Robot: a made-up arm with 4 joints.
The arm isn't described. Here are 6 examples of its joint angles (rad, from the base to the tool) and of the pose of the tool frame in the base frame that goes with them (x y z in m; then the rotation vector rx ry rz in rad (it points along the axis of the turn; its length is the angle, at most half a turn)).
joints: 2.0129 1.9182 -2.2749 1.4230
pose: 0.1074 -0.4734 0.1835 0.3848 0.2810 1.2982
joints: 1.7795 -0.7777 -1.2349 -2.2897
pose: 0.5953 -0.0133 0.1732 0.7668 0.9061 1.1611
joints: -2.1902 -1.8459 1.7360 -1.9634
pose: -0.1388 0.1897 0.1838 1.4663 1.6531 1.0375
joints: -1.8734 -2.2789 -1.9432 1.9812
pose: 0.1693 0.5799 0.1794 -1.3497 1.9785 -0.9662
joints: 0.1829 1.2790 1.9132 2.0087
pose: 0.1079 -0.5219 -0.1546 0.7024 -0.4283 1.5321
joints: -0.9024 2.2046 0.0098 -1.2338
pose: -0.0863 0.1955 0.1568 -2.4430 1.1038 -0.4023
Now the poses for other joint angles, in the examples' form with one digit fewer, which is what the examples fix.
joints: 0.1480 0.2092 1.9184 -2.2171
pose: 0.039 0.154 -0.295 -2.149 1.480 0.700
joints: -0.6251 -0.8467 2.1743 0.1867
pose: -0.201 0.064 -0.551 1.199 -0.638 1.616
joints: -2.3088 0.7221 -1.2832 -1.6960
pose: -0.021 -0.114 0.281 1.281 -2.246 1.309
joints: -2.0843 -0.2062 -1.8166 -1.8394
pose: -0.228 -0.090 0.430 0.087 -1.414 2.078
